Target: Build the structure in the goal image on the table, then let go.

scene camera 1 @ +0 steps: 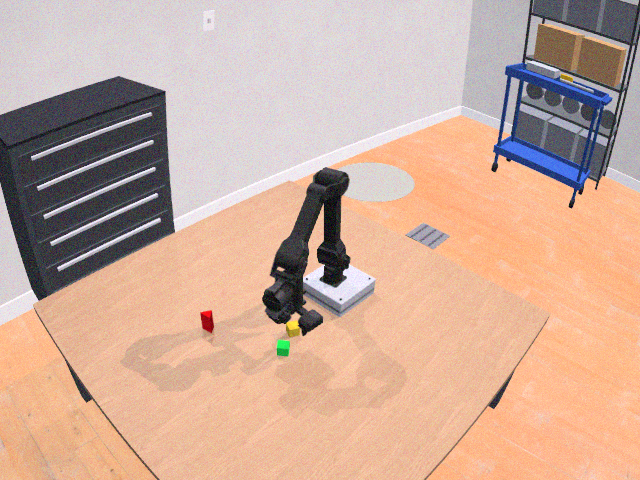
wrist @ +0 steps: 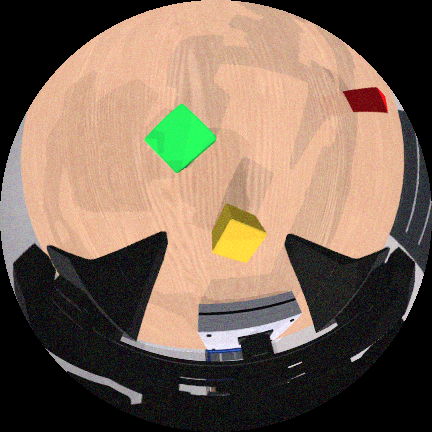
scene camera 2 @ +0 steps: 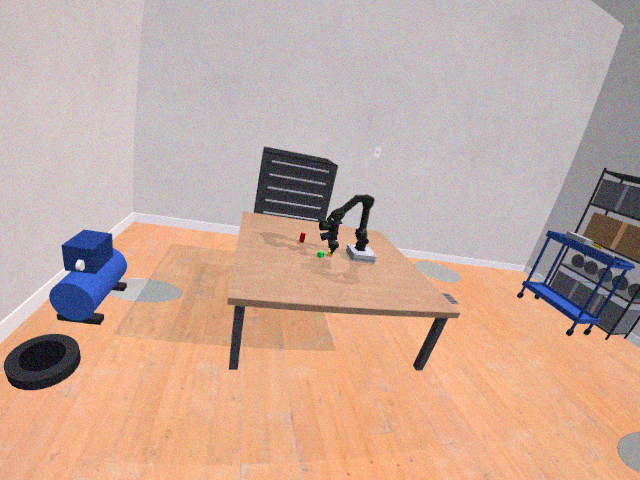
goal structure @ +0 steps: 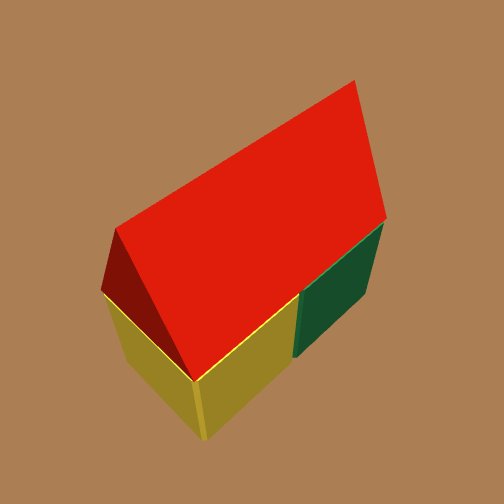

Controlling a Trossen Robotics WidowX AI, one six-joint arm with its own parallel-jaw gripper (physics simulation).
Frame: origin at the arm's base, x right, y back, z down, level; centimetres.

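Seen in the pictures: gripper, fingertip midpoint: (scene camera 1: 293,326) (wrist: 228,239) (scene camera 2: 330,250); arm's base, origin of the base link: (scene camera 1: 333,278) (wrist: 254,337) (scene camera 2: 360,249).
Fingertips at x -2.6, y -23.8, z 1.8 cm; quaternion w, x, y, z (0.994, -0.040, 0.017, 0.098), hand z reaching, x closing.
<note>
Offsets run from my fingertips to a thing's top centre. Level surfaces: height alone.
A green cube @[dz +0.5, dx -2.0, dy -7.2 cm] (scene camera 1: 283,348) (scene camera 2: 320,254) (wrist: 180,138) sits on the table. A smaller-looking yellow cube @[dz +0.5, dx +0.8, dy +1.0 cm] (scene camera 1: 292,329) (scene camera 2: 329,253) (wrist: 239,241) is close to it on the arm-base side, with a gap between them in the wrist view. A red block @[dz -2.8, dx +21.1, dy -14.7 cm] (scene camera 1: 207,321) (scene camera 2: 302,237) (wrist: 366,100) with a triangular-looking top stands apart, to the left in scene camera 1. My gripper (scene camera 1: 293,323) (wrist: 228,239) is open and empty. In the wrist view the yellow cube shows between the widely spread fingertips, with space on both sides.
The white arm base (scene camera 1: 339,289) (scene camera 2: 360,253) (wrist: 250,320) is fixed on the wooden table @[dz +3.8 cm] (scene camera 1: 206,413) (scene camera 2: 289,289), near the yellow cube. A dark drawer cabinet (scene camera 1: 98,191) (scene camera 2: 295,186) stands beyond the table. A blue cart (scene camera 1: 542,162) stands farther off on the floor.
</note>
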